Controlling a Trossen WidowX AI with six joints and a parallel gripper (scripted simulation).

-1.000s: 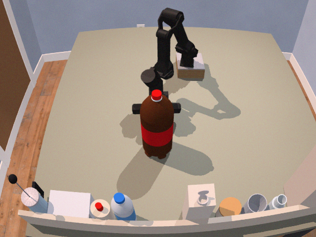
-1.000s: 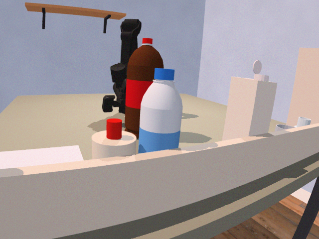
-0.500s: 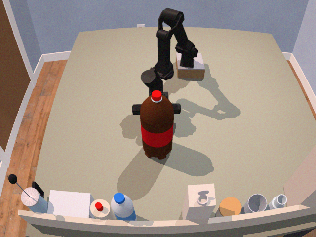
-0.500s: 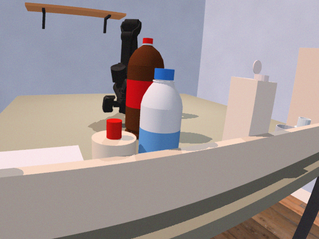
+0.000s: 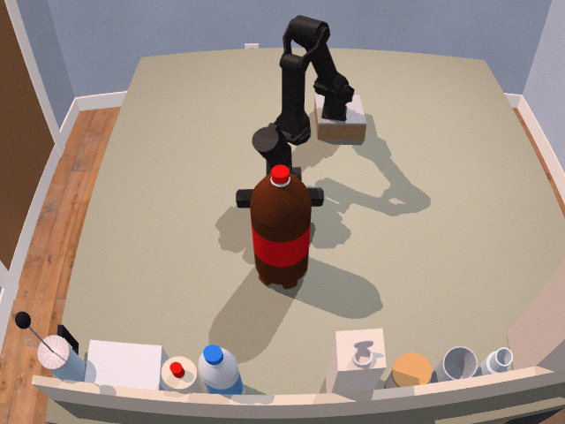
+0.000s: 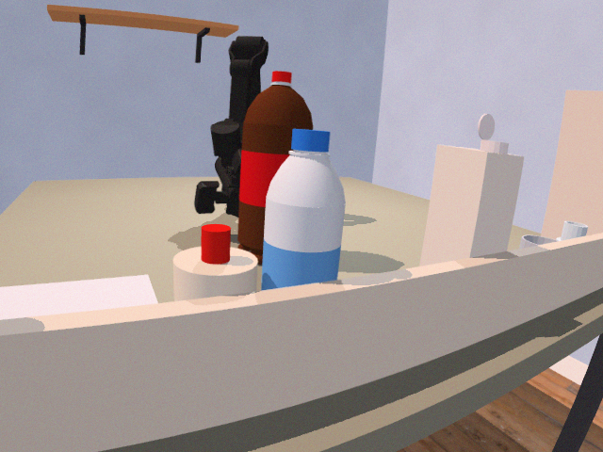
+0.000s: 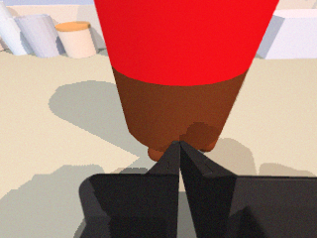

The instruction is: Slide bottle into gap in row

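Right now the brown cola bottle is 10 cm above my hand, 8 cm ahead of it and 2 cm to the left of it. Also, from my hand: raised rail: 39 cm ahead, 22 cm to the left, 1 cm below; then blue-capped water bottle: 39 cm ahead, 5 cm above, 4 cm to the right; then orange-lidded jar: 32 cm ahead, 30 cm to the left, 2 cm below.
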